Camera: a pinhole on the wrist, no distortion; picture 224 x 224 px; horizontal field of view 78.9 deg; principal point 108.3 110.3 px. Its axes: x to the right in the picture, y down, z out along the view. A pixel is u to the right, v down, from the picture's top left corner.
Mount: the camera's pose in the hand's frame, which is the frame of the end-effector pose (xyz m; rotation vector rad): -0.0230 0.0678 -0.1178 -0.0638 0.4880 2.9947
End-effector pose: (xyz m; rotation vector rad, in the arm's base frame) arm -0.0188 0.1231 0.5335 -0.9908 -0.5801 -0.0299
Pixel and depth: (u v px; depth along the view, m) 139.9 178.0 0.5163
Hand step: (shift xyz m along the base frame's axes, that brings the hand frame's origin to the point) -0.3542 0.3120 0.0941
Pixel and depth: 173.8 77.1 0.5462
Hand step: -0.2826 0.4267 -0.2998
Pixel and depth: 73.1 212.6 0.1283
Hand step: -0.0154 0.0358 0.0016
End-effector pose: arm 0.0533 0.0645 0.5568 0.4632 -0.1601 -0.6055
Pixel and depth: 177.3 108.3 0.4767
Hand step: -0.1832 0.2222 0.3943
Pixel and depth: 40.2 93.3 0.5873
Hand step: 0.2445 -0.1000 0.5233
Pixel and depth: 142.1 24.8 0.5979
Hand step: 0.1146 0.4173 0.5745
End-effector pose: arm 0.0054 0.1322 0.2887 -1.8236 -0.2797 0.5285
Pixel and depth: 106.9 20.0 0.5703
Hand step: -0.1828 0.0708 -0.6488
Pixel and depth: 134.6 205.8 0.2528
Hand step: -0.1690 0.1076 -0.0077
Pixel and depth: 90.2 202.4 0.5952
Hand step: -0.2756 0.5235 -0.0144
